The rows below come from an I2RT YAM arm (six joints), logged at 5 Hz.
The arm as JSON. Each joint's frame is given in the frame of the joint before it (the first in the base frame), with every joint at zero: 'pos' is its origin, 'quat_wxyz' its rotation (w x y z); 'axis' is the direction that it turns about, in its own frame. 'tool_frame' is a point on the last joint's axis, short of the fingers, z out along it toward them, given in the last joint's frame.
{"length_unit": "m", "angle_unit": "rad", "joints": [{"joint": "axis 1", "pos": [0.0, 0.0, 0.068], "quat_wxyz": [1.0, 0.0, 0.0, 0.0], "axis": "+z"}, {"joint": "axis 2", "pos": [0.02, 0.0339, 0.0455], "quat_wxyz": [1.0, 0.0, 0.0, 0.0], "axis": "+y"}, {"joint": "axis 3", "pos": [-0.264, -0.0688, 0.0], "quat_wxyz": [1.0, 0.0, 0.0, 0.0], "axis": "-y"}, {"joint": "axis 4", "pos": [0.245, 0.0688, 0.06], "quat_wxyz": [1.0, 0.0, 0.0, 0.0], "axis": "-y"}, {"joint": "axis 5", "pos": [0.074, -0.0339, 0.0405], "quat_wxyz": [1.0, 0.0, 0.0, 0.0], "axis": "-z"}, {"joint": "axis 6", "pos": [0.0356, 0.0, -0.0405], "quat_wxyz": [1.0, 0.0, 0.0, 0.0], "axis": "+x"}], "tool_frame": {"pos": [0.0, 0.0, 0.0], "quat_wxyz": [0.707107, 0.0, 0.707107, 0.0]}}
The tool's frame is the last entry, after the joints.
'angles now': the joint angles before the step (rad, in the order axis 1, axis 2, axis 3, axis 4, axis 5, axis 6). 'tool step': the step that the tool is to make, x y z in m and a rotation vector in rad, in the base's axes. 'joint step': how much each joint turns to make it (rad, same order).
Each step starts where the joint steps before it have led.
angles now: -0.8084 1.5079 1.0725 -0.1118 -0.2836 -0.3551
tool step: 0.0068 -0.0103 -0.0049 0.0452 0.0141 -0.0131
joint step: -0.0067 0.0556 0.0470 -0.0277 -0.0058 0.0219
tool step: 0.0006 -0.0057 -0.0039 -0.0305 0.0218 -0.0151
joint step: -0.0071 0.0193 0.0041 0.0151 0.0269 -0.0273
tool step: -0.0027 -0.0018 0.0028 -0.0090 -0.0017 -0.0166
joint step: -0.0080 -0.0060 0.0026 -0.0006 0.0099 0.0007
